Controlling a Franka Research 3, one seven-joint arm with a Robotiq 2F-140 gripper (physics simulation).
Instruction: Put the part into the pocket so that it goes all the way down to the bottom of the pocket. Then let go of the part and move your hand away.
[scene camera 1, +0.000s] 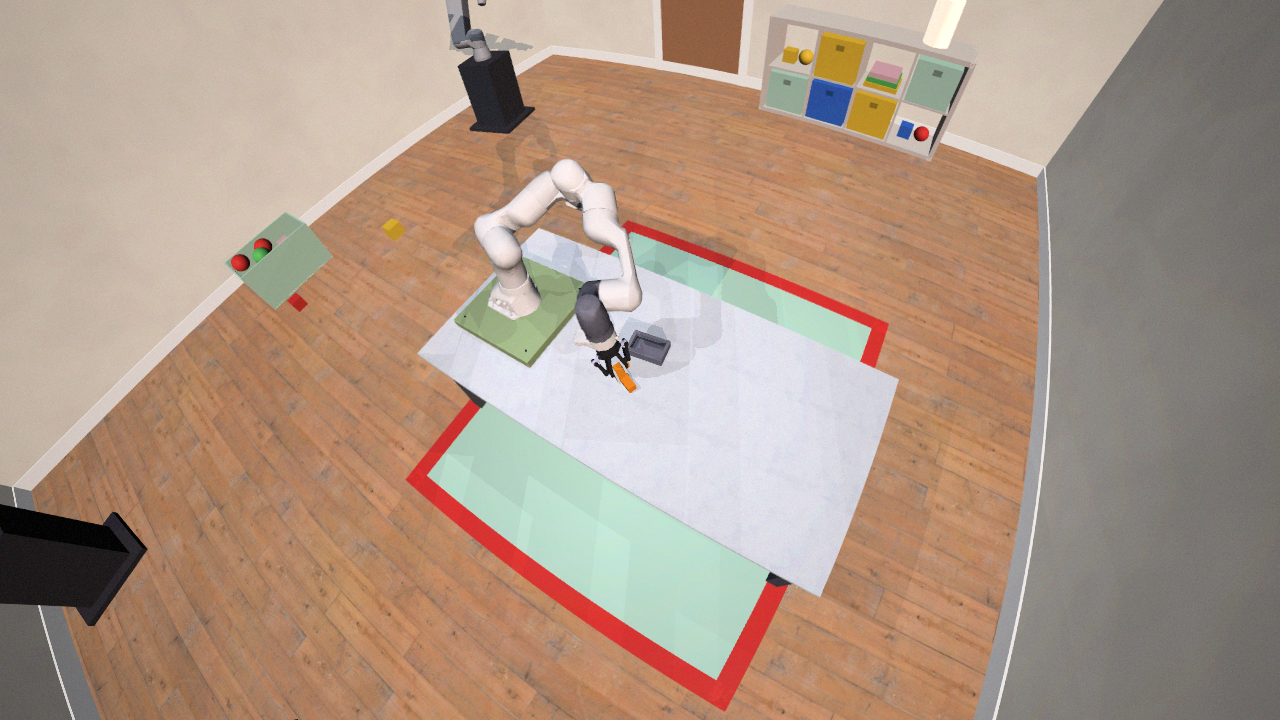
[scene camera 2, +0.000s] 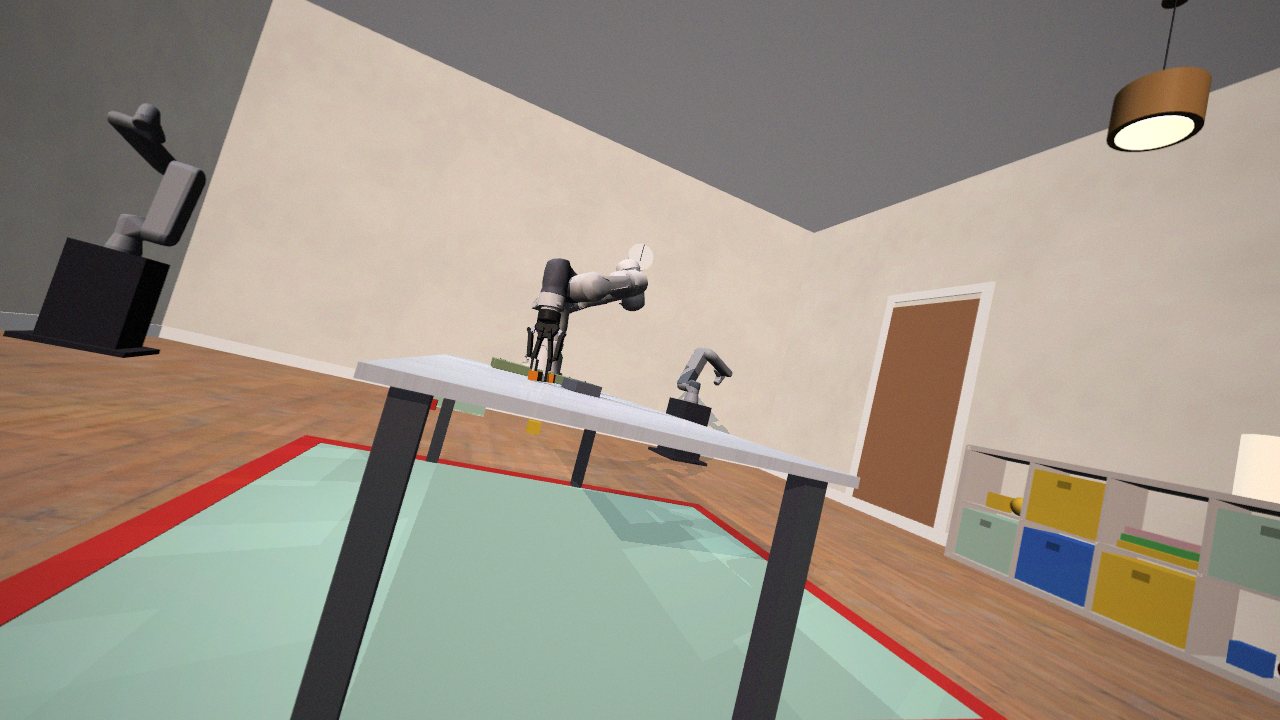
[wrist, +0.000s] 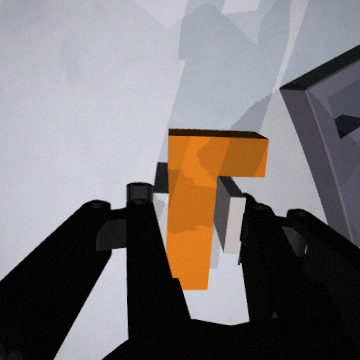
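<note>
The part is an orange L-shaped block (scene camera 1: 626, 379) (scene camera 2: 533, 375) (wrist: 214, 157) lying flat on the white table (scene camera 1: 745, 443) (scene camera 2: 637, 422) (wrist: 71, 107). My gripper (scene camera 1: 615, 367) (scene camera 2: 542, 370) (wrist: 188, 184) is down at the table and shut on the part's long leg, with a finger pad on each side of it. The short leg sticks out past the fingertips towards the pocket. The pocket is a dark grey block (scene camera 1: 659, 356) (scene camera 2: 580, 386) (wrist: 314, 150) with a sunken opening. It stands on the table just beside the part, apart from it.
The arm's green base plate (scene camera 1: 530, 336) sits at the table's corner. A red-bordered green mat (scene camera 1: 602, 557) lies under the table. A second arm on a black pedestal (scene camera 1: 490, 89) (scene camera 2: 689, 407), a shelf unit (scene camera 1: 866, 25) and a yellow cube (scene camera 1: 393, 229) stand far off on the floor.
</note>
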